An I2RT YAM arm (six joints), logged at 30 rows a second.
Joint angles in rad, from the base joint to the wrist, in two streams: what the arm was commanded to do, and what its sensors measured. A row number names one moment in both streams.
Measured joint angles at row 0:
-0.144 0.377 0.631 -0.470 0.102 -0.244
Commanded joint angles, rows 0 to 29:
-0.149 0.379 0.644 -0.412 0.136 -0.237
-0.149 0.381 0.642 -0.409 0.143 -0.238
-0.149 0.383 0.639 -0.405 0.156 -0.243
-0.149 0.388 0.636 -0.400 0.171 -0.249
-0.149 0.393 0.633 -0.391 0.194 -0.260
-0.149 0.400 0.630 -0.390 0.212 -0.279
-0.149 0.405 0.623 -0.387 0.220 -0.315
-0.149 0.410 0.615 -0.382 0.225 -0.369
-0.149 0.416 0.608 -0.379 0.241 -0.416
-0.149 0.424 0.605 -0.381 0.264 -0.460
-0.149 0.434 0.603 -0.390 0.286 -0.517
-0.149 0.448 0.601 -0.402 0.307 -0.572
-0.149 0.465 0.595 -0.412 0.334 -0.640
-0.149 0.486 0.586 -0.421 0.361 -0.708
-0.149 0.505 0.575 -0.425 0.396 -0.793
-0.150 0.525 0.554 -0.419 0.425 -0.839
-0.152 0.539 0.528 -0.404 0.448 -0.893
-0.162 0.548 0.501 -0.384 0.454 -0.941
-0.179 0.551 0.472 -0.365 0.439 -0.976
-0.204 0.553 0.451 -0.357 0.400 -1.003
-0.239 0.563 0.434 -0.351 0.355 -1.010
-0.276 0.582 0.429 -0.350 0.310 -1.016
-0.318 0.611 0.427 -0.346 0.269 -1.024
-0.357 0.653 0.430 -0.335 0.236 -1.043
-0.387 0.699 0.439 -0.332 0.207 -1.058
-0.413 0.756 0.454 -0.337 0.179 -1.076
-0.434 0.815 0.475 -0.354 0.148 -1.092
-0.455 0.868 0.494 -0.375 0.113 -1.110
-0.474 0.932 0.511 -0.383 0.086 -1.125
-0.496 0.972 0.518 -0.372 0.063 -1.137
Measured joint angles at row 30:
-0.435 0.826 0.451 -0.393 0.207 -1.032
